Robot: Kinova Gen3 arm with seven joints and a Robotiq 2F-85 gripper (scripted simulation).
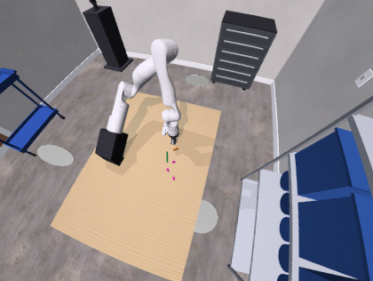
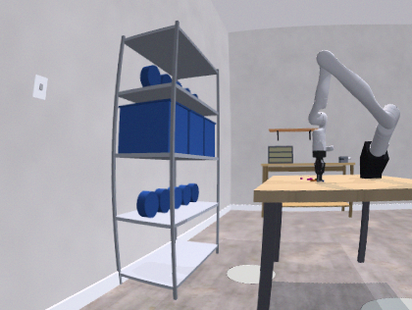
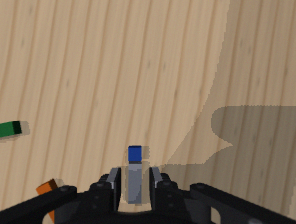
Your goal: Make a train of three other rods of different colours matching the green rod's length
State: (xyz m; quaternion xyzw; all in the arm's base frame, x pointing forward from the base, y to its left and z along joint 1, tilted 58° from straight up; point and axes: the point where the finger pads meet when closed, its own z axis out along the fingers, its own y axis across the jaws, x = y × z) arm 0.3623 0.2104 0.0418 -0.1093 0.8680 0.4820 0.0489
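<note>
Now: hand 20 mm above the grey rod. From my hand the other things lie so: small blue rod 20 mm below, 20 mm behind, 10 mm to the right; then green rod 130 mm to the right, 20 mm below; then orange rod 50 mm to the right, 30 mm ahead, 20 mm below.
</note>
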